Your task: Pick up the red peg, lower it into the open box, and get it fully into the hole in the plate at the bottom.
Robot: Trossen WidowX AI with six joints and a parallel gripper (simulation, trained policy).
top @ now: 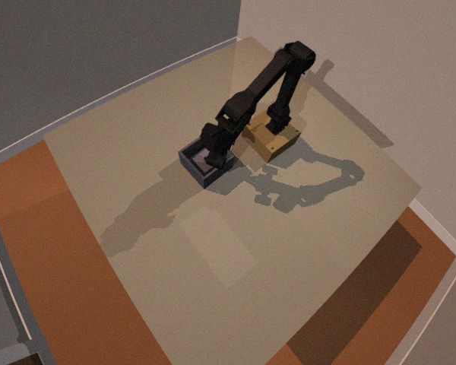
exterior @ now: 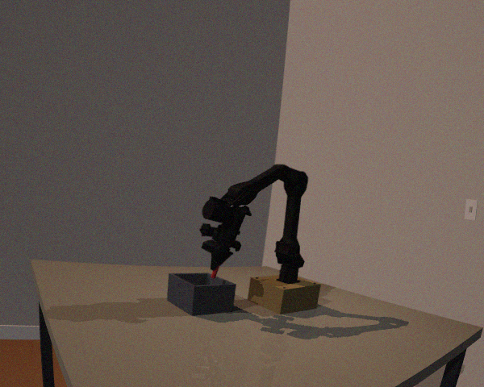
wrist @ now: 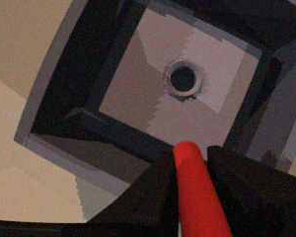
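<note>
Right now my gripper tip is 1 cm to the right of the red peg, 1 cm below it and 1 cm past it. The rest, counted from my gripper tip: dark box (11 cm below, 4 cm to the right, 1 cm ahead); then pale plate (9 cm below, 4 cm to the right, 1 cm ahead).
</note>
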